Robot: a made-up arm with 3 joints. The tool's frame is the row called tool.
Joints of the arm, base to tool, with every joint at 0 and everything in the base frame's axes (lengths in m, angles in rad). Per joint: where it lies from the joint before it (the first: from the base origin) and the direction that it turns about. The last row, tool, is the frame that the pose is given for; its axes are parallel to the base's.
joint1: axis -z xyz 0 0 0.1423
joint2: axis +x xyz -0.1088 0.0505 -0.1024
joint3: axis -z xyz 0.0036 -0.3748 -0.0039
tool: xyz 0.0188 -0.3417 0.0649
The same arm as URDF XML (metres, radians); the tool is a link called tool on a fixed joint. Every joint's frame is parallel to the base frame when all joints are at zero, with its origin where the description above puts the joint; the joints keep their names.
<robot name="arm">
  <link name="base_link"/>
  <link name="link1"/>
  <link name="link2"/>
  <link name="link3"/>
  <link name="tool"/>
  <joint name="joint1" type="continuous">
    <parent link="base_link"/>
    <child link="link1"/>
    <origin xyz="0.0000 0.0000 0.1423"/>
    <axis xyz="0 0 -1"/>
  </joint>
  <joint name="joint2" type="continuous">
    <parent link="link1"/>
    <child link="link2"/>
    <origin xyz="-0.1088 0.0505 -0.1024"/>
    <axis xyz="1 0 0"/>
  </joint>
  <joint name="joint3" type="continuous">
    <parent link="link2"/>
    <child link="link3"/>
    <origin xyz="0.0036 -0.3748 -0.0039"/>
    <axis xyz="0 0 -1"/>
  </joint>
  <joint name="tool_fixed" type="fixed">
    <parent link="link3"/>
    <child link="tool"/>
    <origin xyz="0.0188 -0.3417 0.0649"/>
  </joint>
</robot>

